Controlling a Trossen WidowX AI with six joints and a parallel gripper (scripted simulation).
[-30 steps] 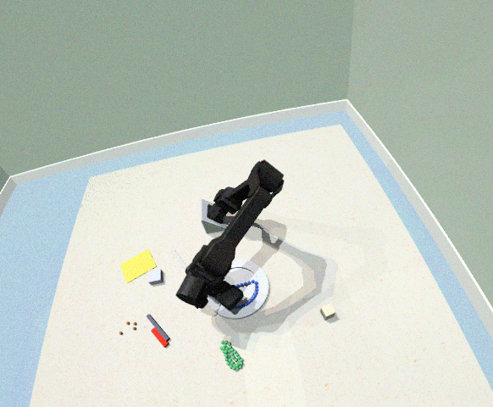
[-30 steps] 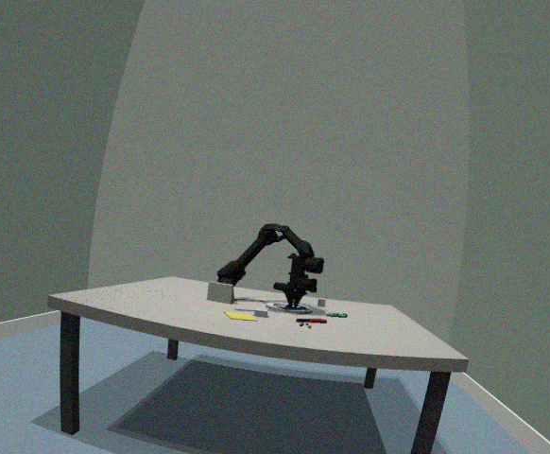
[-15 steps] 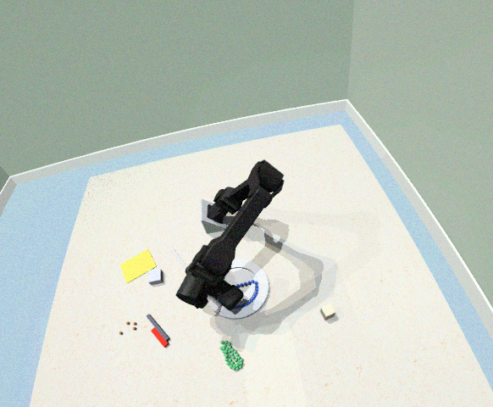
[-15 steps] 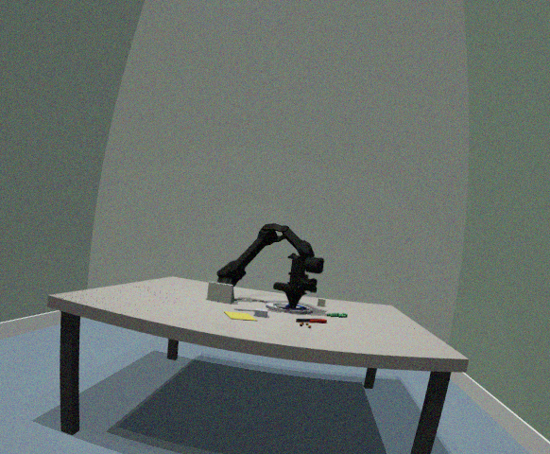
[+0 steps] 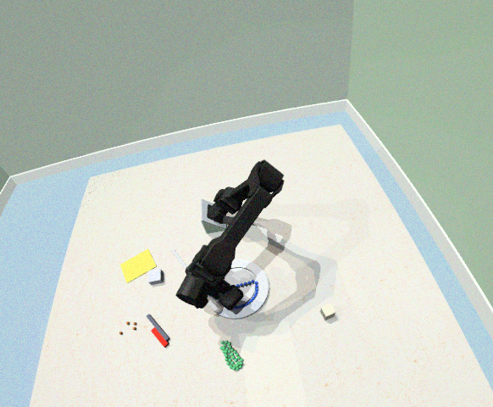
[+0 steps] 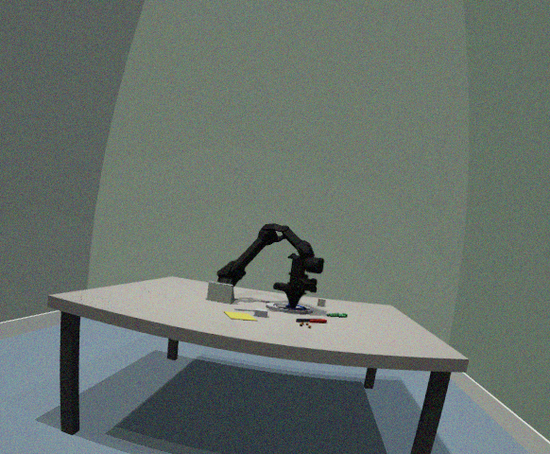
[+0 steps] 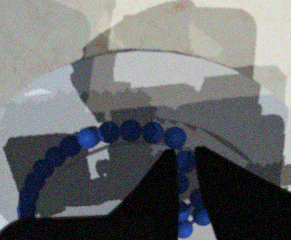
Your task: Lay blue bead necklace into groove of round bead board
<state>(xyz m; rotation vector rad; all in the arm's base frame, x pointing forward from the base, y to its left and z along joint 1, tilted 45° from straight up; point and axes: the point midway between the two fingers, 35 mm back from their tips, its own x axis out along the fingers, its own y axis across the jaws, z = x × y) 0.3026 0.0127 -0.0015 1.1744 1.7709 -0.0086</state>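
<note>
Right now my gripper tip is 2 cm past the round bead board, 5 cm to the right of it and 1 cm above it. From my gripper tip the other things lie so: white cube (9 cm behind, 22 cm to the right); then grey tool (10 cm ahead, 19 cm to the right, 1 cm below); then stick (15 cm behind, 14 cm to the right, 1 cm below).
</note>
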